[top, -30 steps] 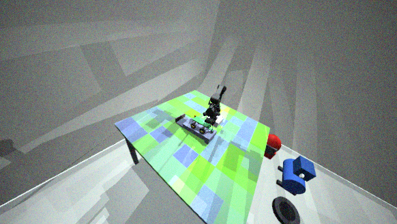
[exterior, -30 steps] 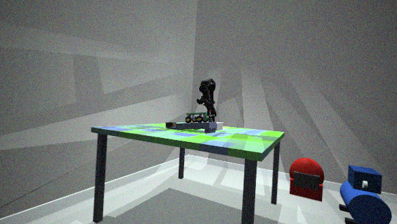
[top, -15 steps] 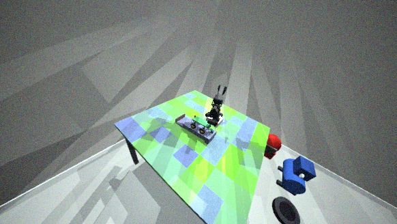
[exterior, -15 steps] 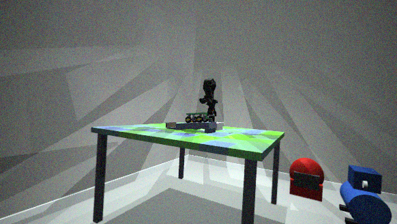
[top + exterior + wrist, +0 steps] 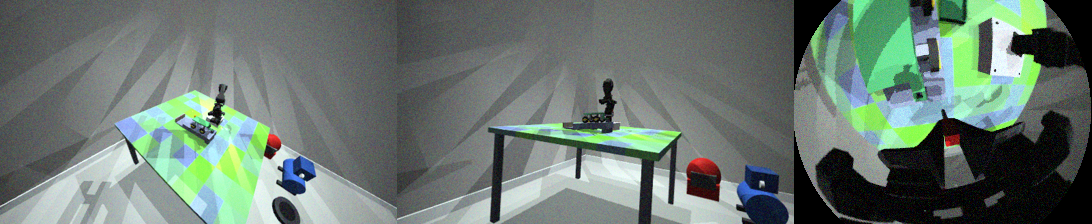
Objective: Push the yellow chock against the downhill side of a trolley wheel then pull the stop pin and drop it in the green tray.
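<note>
The green tray is 26 cm to the right of my gripper tip, 18 cm below it and 3 cm behind it. Also, from my gripper tip: grey ramp 13 cm to the right, 13 cm below, 8 cm ahead; then green-topped trolley 13 cm to the right, 8 cm ahead, 6 cm below; then red-headed stop pin right at my gripper tip.
</note>
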